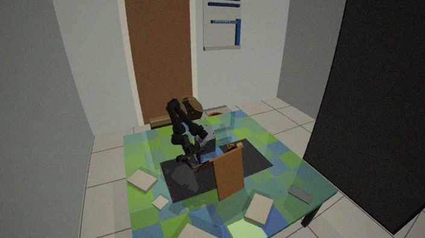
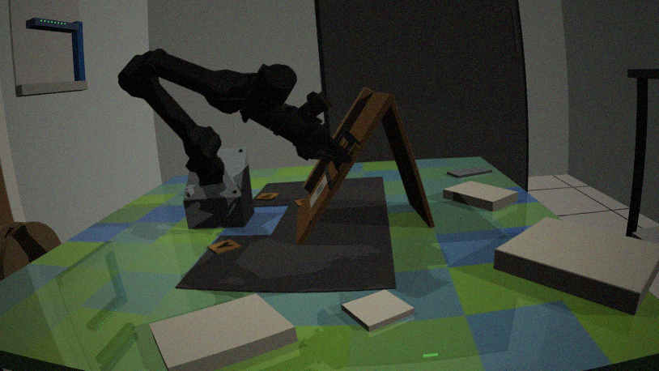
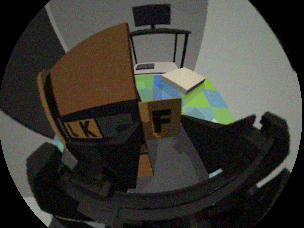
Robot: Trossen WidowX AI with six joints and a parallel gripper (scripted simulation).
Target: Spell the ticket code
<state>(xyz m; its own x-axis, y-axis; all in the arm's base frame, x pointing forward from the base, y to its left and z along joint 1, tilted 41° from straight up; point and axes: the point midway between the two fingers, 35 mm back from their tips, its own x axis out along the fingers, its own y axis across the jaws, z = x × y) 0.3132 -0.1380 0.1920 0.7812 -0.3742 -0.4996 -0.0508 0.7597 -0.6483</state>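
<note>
My gripper tip is 1 cm past the orange letter tile marked l and 19 cm to the right of it. From my gripper tip the other things lie so: dark mat (14 cm behind, 21 cm to the left, 17 cm below); white ticket (6 cm behind, 14 cm to the left, 9 cm below); orange letter tile marked f (right at my gripper tip).
</note>
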